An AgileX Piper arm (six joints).
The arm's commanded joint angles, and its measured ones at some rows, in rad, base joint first. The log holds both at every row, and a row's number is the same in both.
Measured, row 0:
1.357, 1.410, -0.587, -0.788, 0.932, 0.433
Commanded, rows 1 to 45:
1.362, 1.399, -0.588, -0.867, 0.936, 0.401
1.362, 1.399, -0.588, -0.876, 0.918, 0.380
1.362, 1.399, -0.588, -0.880, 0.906, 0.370
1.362, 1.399, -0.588, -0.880, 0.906, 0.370
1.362, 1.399, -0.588, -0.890, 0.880, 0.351
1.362, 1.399, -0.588, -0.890, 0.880, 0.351
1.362, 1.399, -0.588, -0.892, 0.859, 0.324
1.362, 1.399, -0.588, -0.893, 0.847, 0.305
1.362, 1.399, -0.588, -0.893, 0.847, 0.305
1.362, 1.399, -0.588, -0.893, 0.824, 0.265
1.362, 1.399, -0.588, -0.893, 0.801, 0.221
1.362, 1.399, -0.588, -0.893, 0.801, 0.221
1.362, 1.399, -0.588, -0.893, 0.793, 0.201
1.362, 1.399, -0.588, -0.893, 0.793, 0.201
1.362, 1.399, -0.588, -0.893, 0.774, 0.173
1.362, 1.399, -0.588, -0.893, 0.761, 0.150
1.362, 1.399, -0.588, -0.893, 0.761, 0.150
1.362, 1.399, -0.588, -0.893, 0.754, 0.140
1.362, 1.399, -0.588, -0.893, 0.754, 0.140
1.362, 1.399, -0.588, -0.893, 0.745, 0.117
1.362, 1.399, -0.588, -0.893, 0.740, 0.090
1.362, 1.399, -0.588, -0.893, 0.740, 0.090
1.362, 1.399, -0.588, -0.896, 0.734, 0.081
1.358, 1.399, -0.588, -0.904, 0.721, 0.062
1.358, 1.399, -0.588, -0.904, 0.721, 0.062
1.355, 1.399, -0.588, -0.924, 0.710, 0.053
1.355, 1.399, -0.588, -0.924, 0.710, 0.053
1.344, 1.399, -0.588, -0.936, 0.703, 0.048
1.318, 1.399, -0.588, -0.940, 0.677, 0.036
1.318, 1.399, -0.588, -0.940, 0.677, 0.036
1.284, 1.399, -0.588, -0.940, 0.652, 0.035
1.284, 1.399, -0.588, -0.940, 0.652, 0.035
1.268, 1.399, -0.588, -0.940, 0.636, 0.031
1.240, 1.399, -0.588, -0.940, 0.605, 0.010
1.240, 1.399, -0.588, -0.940, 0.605, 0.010
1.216, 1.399, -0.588, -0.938, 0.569, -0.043
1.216, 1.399, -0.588, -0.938, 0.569, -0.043
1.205, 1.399, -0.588, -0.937, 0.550, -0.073
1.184, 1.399, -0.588, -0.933, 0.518, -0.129
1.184, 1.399, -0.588, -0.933, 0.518, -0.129
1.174, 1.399, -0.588, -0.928, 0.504, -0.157
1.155, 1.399, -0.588, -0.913, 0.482, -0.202
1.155, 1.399, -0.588, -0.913, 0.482, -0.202
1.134, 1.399, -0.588, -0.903, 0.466, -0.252
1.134, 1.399, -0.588, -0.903, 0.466, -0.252
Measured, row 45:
1.162, 1.411, -0.582, -0.883, 0.500, -0.177
